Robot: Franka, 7 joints.
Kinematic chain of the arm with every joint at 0, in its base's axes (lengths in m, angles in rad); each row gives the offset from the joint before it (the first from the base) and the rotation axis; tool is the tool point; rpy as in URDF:
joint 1: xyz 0 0 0.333 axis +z
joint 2: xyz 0 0 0 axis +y
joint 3: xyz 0 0 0.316 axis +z
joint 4: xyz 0.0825 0 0 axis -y
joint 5: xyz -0.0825 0 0.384 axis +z
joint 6: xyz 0 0 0 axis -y
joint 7: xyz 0.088 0 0 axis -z
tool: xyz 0 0 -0.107 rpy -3.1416 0 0
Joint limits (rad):
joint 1: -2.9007..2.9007
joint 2: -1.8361..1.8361
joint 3: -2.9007..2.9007
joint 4: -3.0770..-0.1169
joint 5: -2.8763..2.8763
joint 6: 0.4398..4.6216
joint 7: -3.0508..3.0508
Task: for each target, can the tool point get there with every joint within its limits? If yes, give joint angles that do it. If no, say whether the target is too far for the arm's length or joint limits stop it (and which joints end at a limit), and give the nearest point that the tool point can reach.
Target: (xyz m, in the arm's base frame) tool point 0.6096 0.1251 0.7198
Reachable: yes | joints -0.2156 1.3920 2.0422 -0.8549 -1.7451 3.8469 0.4197
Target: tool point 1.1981 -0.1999 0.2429
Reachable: no: too far | nearest point 0.8439 -0.1408 0.2695 | short by 0.360 m
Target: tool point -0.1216 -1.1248 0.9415
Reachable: no: too far | nearest point -0.0812 -0.7512 0.7394 | short by 0.427 m
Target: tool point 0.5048 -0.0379 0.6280
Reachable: yes | joints 1.6863 -1.1380 -0.9721 -2.1739 -2.3424 1.2639 1.2172
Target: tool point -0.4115 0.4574 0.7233
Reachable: yes | joints 2.3574 0.4026 -0.4149 -1.0569 -1.4743 3.8507 -1.6961
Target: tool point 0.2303 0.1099 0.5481
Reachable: yes | joints 1.2629 -0.8396 -0.6326 -2.3080 0.0970 0.9175 -1.9788
